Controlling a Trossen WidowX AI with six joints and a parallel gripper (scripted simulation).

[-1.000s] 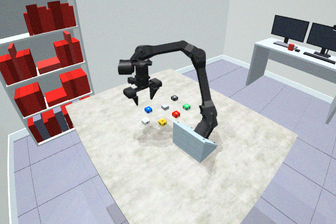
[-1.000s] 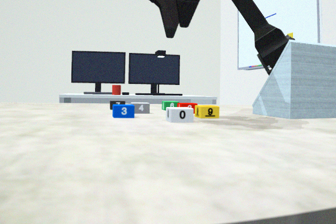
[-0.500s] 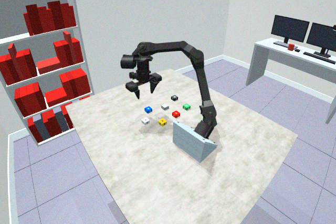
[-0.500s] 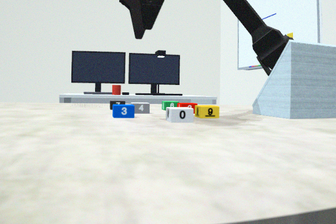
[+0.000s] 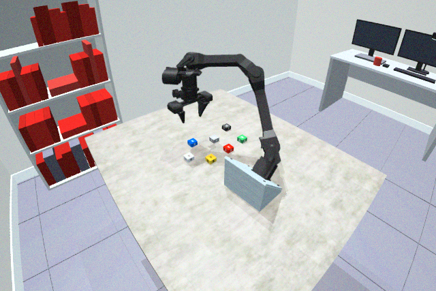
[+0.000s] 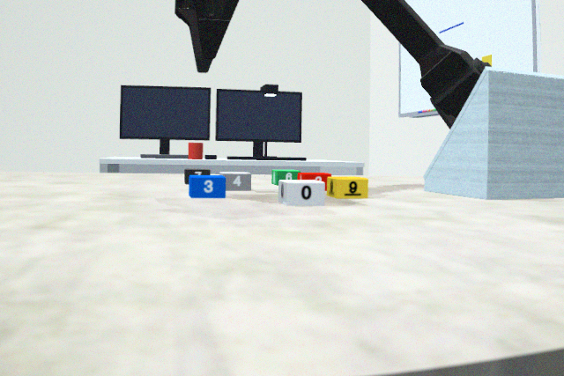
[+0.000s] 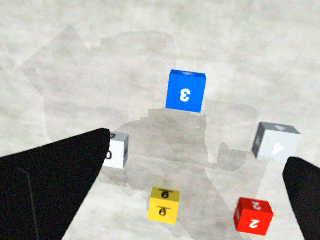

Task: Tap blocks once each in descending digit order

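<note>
Now: gripper tip 140 mm past the yellow block, 20 mm to the right of it and 110 mm above it. The rest, counted from my gripper tip: blue block: 10 mm to the left, 110 mm below; white block: 70 mm behind, 80 mm to the left, 110 mm below; grey block: 50 mm behind, 80 mm to the right, 110 mm below.
</note>
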